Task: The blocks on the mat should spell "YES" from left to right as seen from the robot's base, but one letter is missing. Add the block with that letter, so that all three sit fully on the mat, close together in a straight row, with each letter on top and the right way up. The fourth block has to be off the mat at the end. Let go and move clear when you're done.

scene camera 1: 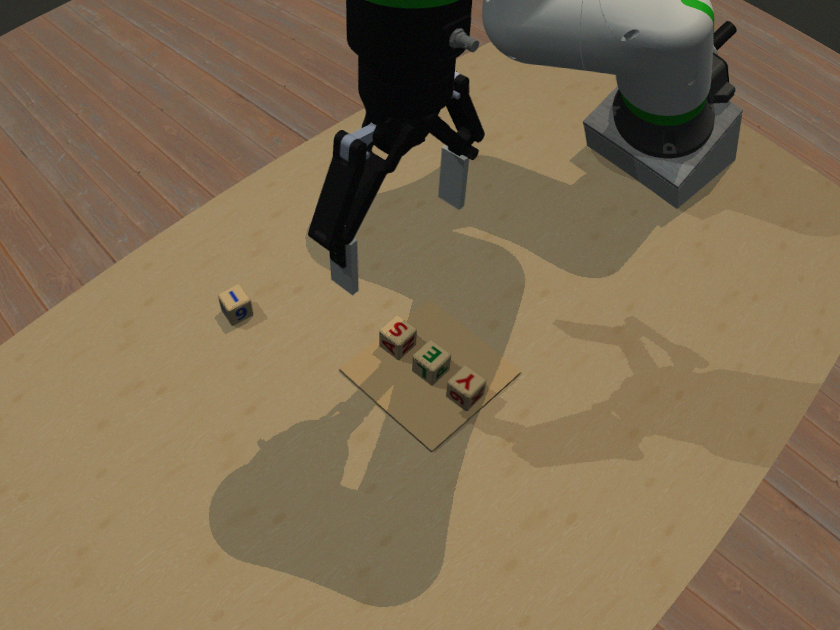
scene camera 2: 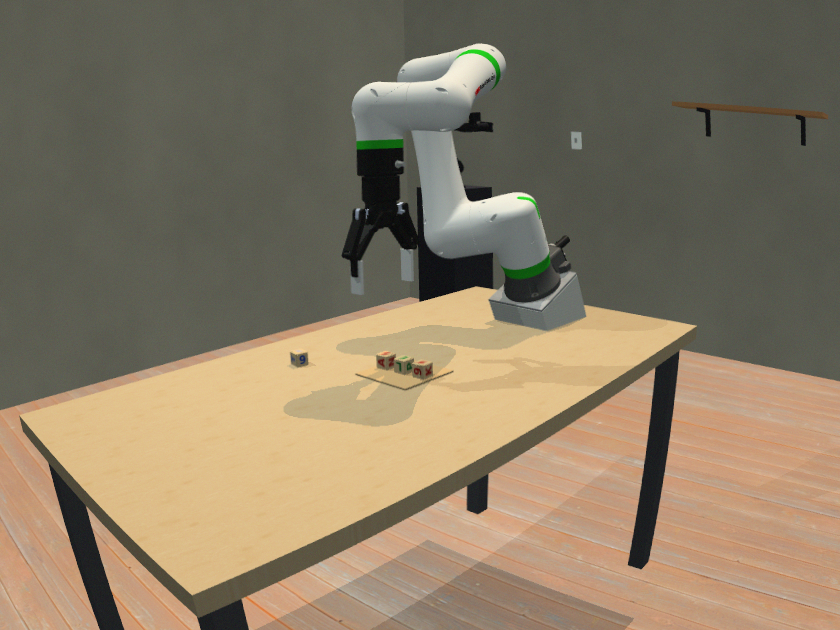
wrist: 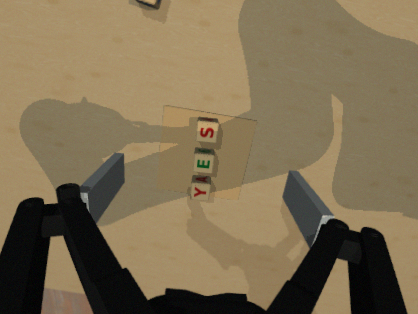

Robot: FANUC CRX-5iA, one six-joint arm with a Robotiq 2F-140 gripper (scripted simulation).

The pictures show: my gripper, a Y block, an E block and an S block.
My gripper is seen too in scene camera 2 and in the wrist view.
